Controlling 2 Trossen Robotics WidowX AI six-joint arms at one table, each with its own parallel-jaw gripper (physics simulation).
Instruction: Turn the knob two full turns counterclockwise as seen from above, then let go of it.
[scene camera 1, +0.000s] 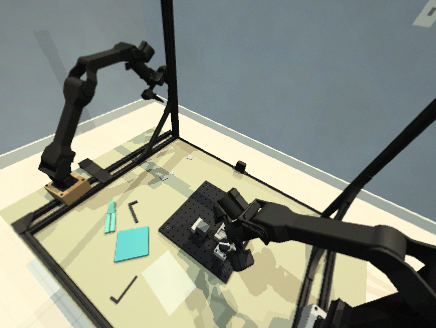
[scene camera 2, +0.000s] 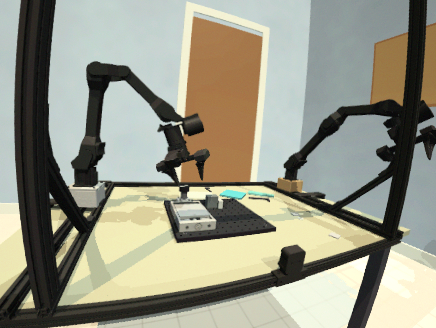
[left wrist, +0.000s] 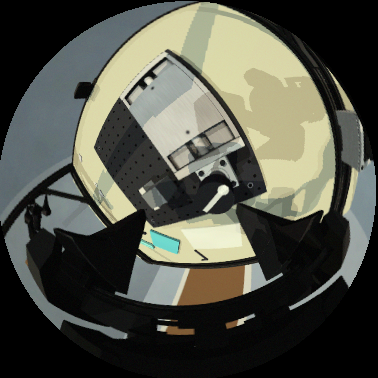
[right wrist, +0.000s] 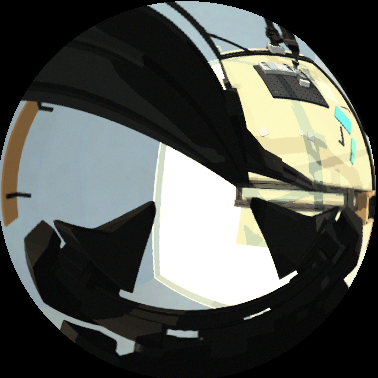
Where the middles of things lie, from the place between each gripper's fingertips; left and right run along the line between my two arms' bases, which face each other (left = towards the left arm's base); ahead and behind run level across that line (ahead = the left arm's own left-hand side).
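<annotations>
From my right hand: sheet (scene camera 1: 169, 282), 240 mm below, 630 mm ahead, 450 mm to the left; knob (left wrist: 214, 195), 160 mm below, 480 mm ahead, 570 mm to the left; grey metal fixture (scene camera 2: 189, 216), 210 mm below, 370 mm ahead, 580 mm to the left.
My left gripper: 20 mm above the knob, 10 mm short of it, 20 mm to the right of it. From my left hand: sheet, 100 mm below, 160 mm ahead, 90 mm to the right; grey metal fixture, 70 mm below, 100 mm behind, 30 mm to the left. Sheet, by its middle, nearer to my left gripper than to my right hand.
</annotations>
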